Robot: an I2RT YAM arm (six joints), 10 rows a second.
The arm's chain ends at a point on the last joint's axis. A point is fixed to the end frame.
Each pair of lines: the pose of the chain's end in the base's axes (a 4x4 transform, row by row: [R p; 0 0 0 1], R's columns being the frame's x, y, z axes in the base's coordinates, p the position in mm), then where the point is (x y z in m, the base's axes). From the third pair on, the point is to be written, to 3 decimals.
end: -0.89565, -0.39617, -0.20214, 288.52; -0.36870, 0.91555, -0.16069, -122.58; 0.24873, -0.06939, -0.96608, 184.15; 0, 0, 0, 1
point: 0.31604 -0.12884 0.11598
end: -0.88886, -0.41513, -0.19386, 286.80; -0.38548, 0.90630, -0.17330, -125.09; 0.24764, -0.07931, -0.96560, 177.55; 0, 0, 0, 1
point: 0.31479 -0.13135 0.10957
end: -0.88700, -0.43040, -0.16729, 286.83; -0.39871, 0.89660, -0.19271, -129.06; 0.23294, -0.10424, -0.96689, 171.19; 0, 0, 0, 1
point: 0.317 -0.136 0.104
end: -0.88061, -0.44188, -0.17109, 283.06; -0.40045, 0.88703, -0.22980, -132.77; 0.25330, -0.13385, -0.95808, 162.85; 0, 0, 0, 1
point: 0.312 -0.142 0.096
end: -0.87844, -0.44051, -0.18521, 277.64; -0.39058, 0.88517, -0.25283, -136.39; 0.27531, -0.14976, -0.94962, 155.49; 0, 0, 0, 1
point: 0.306 -0.147 0.088
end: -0.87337, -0.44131, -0.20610, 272.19; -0.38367, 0.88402, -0.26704, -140.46; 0.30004, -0.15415, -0.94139, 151.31; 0, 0, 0, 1
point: 0.299 -0.152 0.084
